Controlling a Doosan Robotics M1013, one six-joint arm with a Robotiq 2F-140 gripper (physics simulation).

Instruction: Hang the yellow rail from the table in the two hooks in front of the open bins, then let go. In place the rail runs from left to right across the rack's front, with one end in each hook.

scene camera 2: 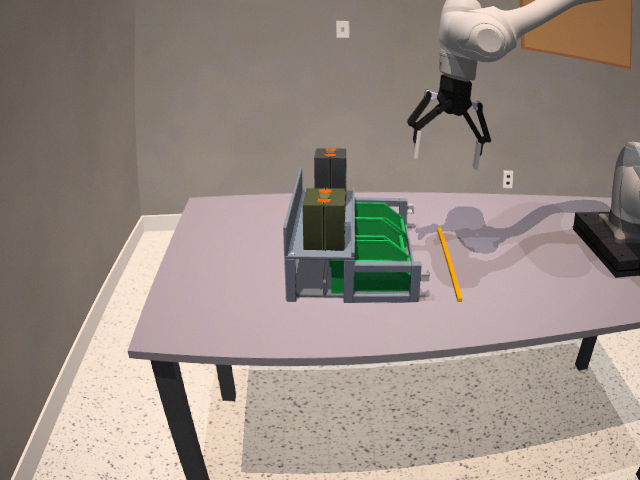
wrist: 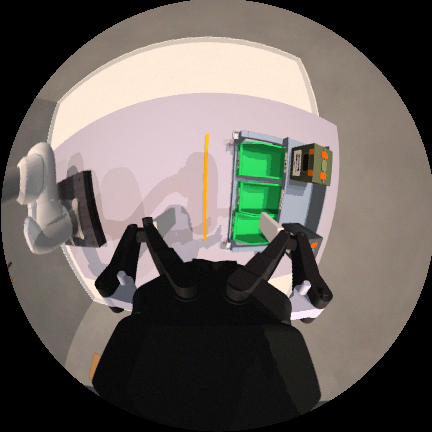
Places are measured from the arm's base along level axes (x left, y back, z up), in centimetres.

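Where they show: gripper, between the fingertips: [scene camera 2: 445, 162] [wrist: 217, 217]; arm's base, origin of its link: [scene camera 2: 628, 230] [wrist: 71, 217].
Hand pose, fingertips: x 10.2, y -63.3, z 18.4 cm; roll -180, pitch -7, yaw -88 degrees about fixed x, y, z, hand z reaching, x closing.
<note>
Each offset is from my fingertips to the top centre of the thing. "pt": to the spot under its first point. Level surfaces: height alone.
The yellow rail @[dx +1.7, dy +1.9, dz -23.0 cm] [scene camera 2: 449, 264] [wrist: 205, 187] lies on the table a short way in front of the rack, roughly parallel to the rack's front and apart from it. The grey rack [scene camera 2: 382, 266] [wrist: 260, 180] holds green bins @[dx +13.2, dy -16.3, dz -15.9 cm] [scene camera 2: 381, 281] [wrist: 261, 161]. Light hooks stick out at the two ends of its front: one hook @[pt dx +20.9, dy -5.7, dz -17.6 cm] [scene camera 2: 424, 275] [wrist: 236, 135] at the near end in the scene view, the other hook [scene camera 2: 410, 209] [wrist: 228, 245] at the far end. My gripper [scene camera 2: 446, 152] [wrist: 217, 217] is wide open and empty, high above the table near the rail and the rack's front.
An olive case @[dx +13.7, dy -26.2, dz -4.2 cm] [scene camera 2: 324, 222] [wrist: 320, 165] and a dark grey case @[dx -9.4, dy -26.8, dz -1.7 cm] [scene camera 2: 330, 167] [wrist: 306, 237] stand on the rack's rear shelf. The robot's base [scene camera 2: 615, 248] [wrist: 82, 210] stands on the table @[dz -24.0 cm] [scene camera 2: 232, 320] [wrist: 150, 130], on the rail's other side from the rack.
</note>
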